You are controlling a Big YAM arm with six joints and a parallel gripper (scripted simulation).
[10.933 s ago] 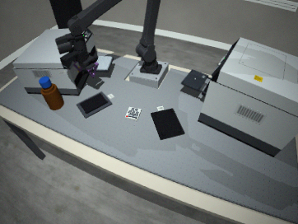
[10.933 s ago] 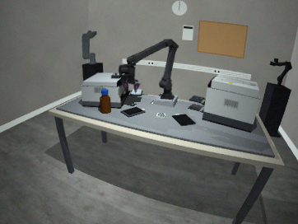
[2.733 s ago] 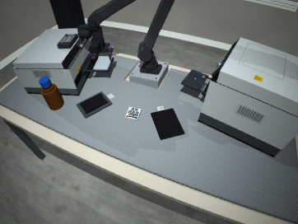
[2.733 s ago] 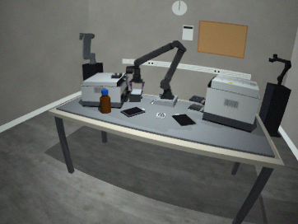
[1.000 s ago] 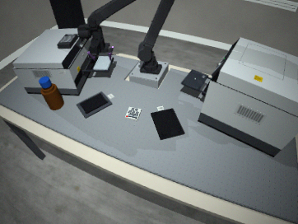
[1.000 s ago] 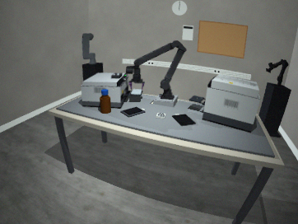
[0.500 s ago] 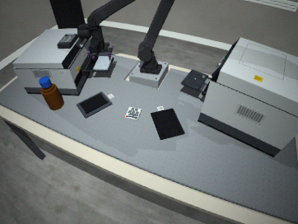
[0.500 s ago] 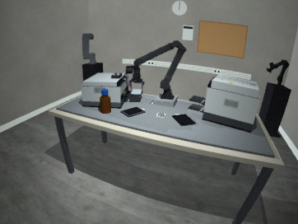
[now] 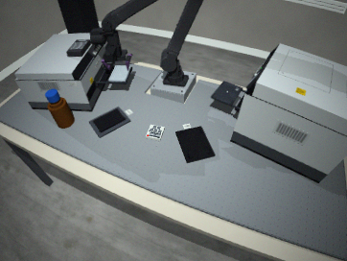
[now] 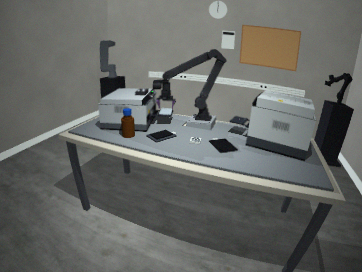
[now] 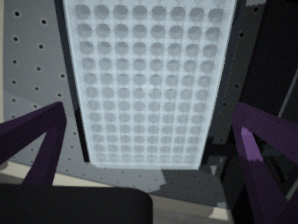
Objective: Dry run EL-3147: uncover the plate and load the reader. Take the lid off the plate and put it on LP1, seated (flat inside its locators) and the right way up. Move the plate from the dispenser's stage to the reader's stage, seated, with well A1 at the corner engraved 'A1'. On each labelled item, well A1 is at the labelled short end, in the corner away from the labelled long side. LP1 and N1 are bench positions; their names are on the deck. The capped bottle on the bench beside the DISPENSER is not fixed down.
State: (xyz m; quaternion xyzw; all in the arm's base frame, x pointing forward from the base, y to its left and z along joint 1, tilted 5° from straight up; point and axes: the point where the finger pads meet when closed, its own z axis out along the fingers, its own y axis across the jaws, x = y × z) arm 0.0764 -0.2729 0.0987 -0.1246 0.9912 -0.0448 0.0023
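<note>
My hand is 30 mm above the white multi-well plate. The rest, counted from my hand: label 170 mm ahead, 120 mm to the left, 120 mm below; then lidded plate 260 mm ahead, 60 mm to the left, 100 mm below; then LP1 pad 250 mm ahead, 60 mm to the left, 110 mm below.
</note>
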